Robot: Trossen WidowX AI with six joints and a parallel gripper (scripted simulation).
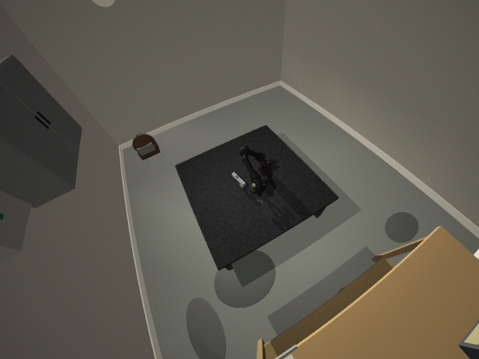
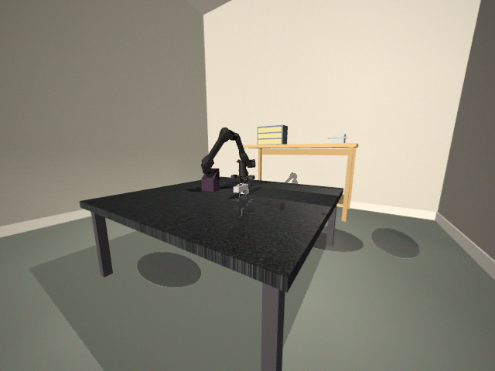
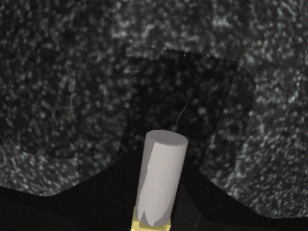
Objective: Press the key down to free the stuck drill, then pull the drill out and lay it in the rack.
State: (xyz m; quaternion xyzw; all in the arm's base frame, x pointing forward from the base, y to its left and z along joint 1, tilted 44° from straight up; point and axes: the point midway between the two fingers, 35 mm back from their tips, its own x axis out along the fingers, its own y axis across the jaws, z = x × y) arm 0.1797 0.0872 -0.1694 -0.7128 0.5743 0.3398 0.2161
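Now: gripper tip 1 cm short of the drill, 4 cm to the left of it and 4 cm below it.
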